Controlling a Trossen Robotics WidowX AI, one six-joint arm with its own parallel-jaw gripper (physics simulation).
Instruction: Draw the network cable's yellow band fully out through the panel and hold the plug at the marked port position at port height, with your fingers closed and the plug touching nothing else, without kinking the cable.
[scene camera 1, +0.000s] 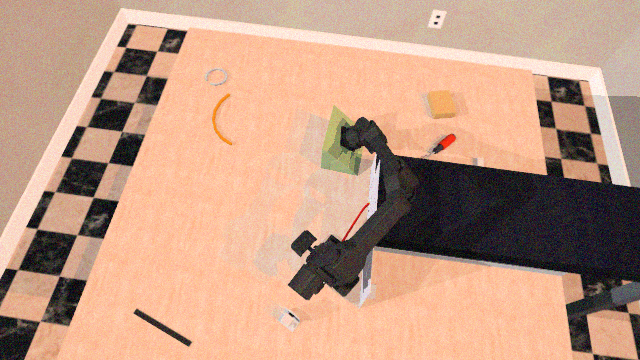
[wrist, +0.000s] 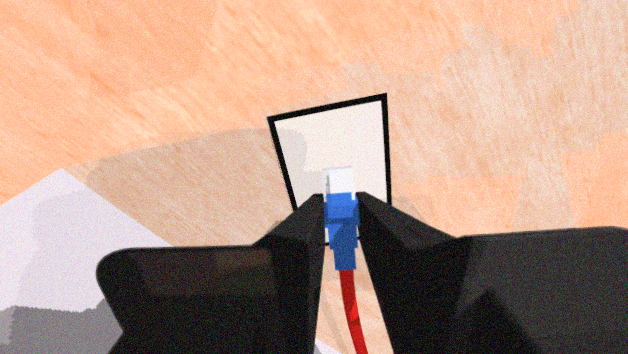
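Seen in the pictures: gripper, fingertip midpoint: (wrist: 339, 202); arm's base, origin of the base link: (scene camera 1: 347, 139).
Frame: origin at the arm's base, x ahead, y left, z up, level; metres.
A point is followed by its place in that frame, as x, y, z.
The blue plug with a clear tip (wrist: 342, 215) @[0.406, -0.046, -0.012] sits between my fingertips in the wrist view. My gripper (wrist: 339, 202) @[0.401, -0.043, -0.028] is shut on it; in the scene view the arm hides the fingertips. The red cable (scene camera 1: 355, 222) @[0.273, 0.034, -0.006] (wrist: 348, 295) @[0.375, -0.024, -0.006] trails from the plug's rear in a gentle curve, with no sharp bend in its visible parts, and meets the upright white panel (scene camera 1: 373, 185) @[0.186, 0.074, 0.060] in the scene view. The yellow band does not show. The black-outlined white rectangle (wrist: 327, 106) @[0.429, -0.064, -0.055] appears behind and below the plug. The plug's exact height above it cannot be told.
A long black slab (scene camera 1: 510, 215) @[0.238, 0.455, 0.046] extends right behind the panel. A green angled object (scene camera 1: 333, 145) @[0.050, -0.044, 0.035] is beside the arm. Around are a small white block (scene camera 1: 288, 319) @[0.549, -0.126, -0.003], black bar (scene camera 1: 162, 327) @[0.588, -0.449, -0.053], orange curved strip (scene camera 1: 215, 120) @[-0.064, -0.439, -0.048], grey ring (scene camera 1: 207, 77) @[-0.244, -0.503, -0.049], red-handled screwdriver (scene camera 1: 446, 142) @[-0.038, 0.321, -0.029] and orange block (scene camera 1: 441, 104) @[-0.188, 0.314, -0.026].
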